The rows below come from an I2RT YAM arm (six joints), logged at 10 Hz.
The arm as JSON. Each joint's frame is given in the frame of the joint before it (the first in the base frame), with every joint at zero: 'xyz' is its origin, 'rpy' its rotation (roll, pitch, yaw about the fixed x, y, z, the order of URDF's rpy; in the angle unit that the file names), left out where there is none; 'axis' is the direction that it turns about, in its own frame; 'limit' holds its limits. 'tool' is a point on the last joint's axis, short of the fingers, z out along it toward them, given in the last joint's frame.
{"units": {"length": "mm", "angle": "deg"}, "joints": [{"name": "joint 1", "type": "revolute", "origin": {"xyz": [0.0, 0.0, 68.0]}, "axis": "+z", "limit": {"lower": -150.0, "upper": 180.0}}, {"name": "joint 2", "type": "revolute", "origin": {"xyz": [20.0, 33.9, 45.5]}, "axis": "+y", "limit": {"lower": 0.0, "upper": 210.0}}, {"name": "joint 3", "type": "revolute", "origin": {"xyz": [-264.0, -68.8, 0.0]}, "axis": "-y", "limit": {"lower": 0.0, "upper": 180.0}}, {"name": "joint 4", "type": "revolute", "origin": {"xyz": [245.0, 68.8, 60.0]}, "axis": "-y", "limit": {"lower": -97.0, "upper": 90.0}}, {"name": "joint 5", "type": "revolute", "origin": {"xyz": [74.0, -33.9, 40.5]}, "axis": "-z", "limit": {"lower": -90.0, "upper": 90.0}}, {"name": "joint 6", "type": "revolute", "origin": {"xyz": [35.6, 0.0, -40.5]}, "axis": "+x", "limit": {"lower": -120.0, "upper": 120.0}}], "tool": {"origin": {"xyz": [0.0, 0.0, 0.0], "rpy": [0.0, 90.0, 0.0]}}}
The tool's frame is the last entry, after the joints.
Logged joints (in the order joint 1, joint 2, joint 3, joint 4, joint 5, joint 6), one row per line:
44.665 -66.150 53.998 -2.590 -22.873 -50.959
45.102 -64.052 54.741 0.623 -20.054 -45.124
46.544 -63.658 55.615 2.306 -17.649 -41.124
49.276 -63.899 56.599 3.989 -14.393 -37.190
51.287 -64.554 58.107 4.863 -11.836 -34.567
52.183 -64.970 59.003 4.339 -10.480 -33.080
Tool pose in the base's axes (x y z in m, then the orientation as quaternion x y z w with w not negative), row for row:
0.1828 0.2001 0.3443 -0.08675 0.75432 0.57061 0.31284
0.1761 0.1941 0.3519 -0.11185 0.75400 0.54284 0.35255
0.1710 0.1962 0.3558 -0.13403 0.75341 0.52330 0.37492
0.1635 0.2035 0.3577 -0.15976 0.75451 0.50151 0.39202
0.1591 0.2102 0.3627 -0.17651 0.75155 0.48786 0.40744
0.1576 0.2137 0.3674 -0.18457 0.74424 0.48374 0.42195
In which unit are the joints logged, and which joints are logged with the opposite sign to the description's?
The joints are logged in degrees. Opposite sign: joint 2, joint 4, joint 6.
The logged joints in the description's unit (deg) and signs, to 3 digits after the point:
44.665 66.150 53.998 2.590 -22.873 50.959
45.102 64.052 54.741 -0.623 -20.054 45.124
46.544 63.658 55.615 -2.306 -17.649 41.124
49.276 63.899 56.599 -3.989 -14.393 37.190
51.287 64.554 58.107 -4.863 -11.836 34.567
52.183 64.970 59.003 -4.339 -10.480 33.080

